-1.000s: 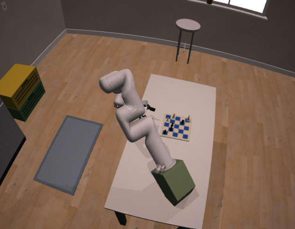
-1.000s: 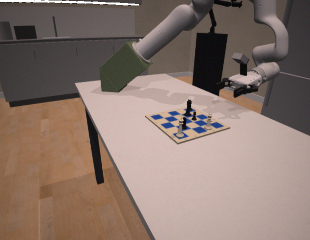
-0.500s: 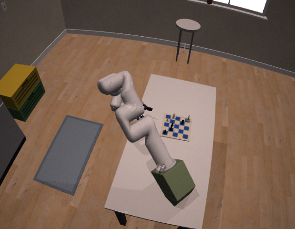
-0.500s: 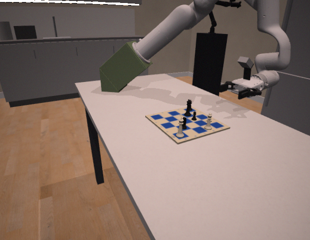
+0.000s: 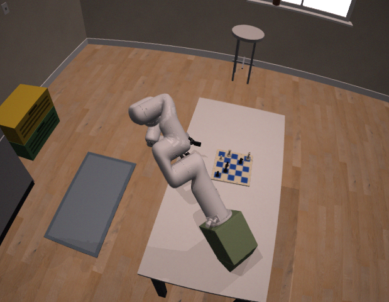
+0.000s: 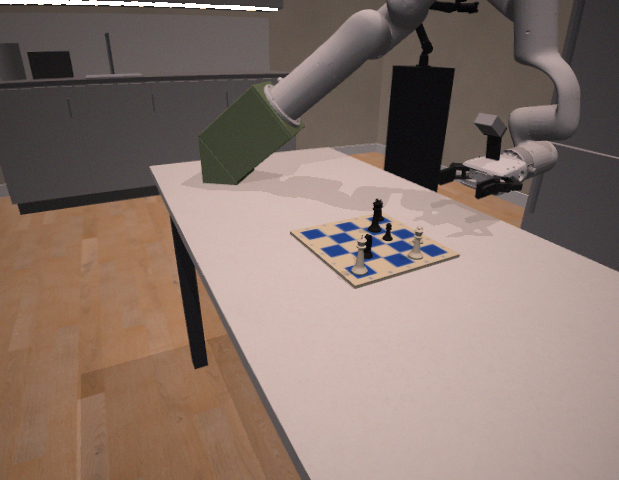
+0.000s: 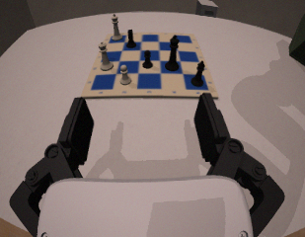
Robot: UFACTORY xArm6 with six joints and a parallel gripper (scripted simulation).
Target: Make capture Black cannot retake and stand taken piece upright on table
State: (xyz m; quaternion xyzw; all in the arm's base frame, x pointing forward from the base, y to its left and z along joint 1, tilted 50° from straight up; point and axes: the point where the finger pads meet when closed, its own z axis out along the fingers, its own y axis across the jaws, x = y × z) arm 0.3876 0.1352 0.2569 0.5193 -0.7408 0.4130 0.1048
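Right now the black knight is 23 cm to the right of my hand, 9 cm ahead of it and 7 cm below it. From my hand the other things lie so: black pawn: 17 cm to the right, 7 cm below, 4 cm ahead; blue-and-tan chessboard: 20 cm to the right, 9 cm below, 4 cm ahead; tall black piece: 18 cm to the right, 5 cm below.
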